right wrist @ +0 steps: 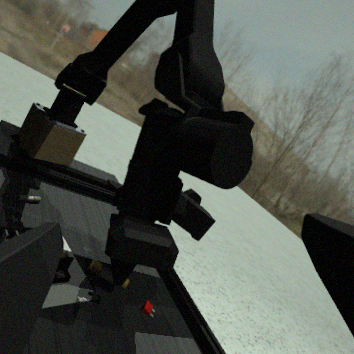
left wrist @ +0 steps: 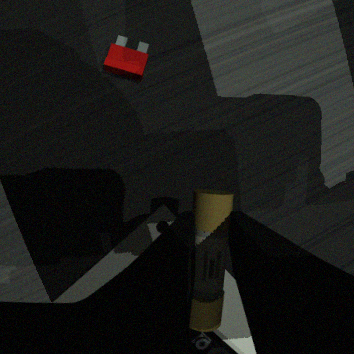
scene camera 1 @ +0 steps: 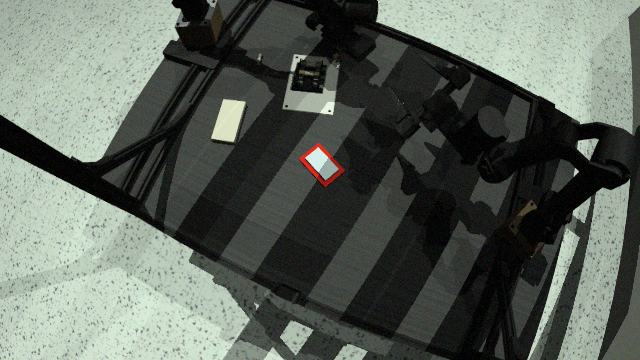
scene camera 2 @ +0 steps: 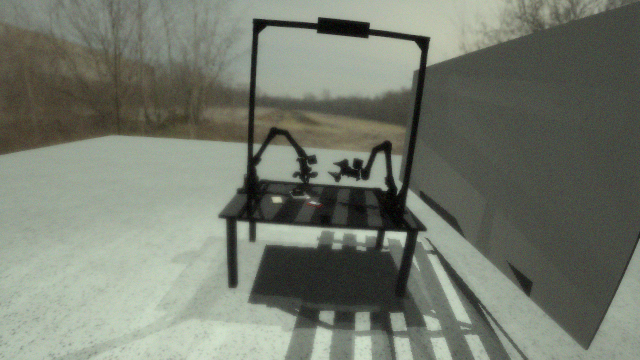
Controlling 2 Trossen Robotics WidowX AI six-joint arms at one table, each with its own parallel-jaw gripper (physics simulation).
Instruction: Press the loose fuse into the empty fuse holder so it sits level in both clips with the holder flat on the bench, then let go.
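Observation:
The loose fuse, with brass caps and a dark middle, is between my left gripper's fingers. My left gripper is shut on it, above the bench at the back. The black fuse holder sits on a white plate. A brass-coloured piece shows across the holder's clips in scene camera 1; whether it is seated there is unclear. Part of the holder shows at the lower edge of the left wrist view. My right gripper is open and empty, off to the right.
A cream block lies left of the plate. A red-edged pale rectangle lies in front. A small red two-pronged part lies on the bench. A pale small cylinder stands left.

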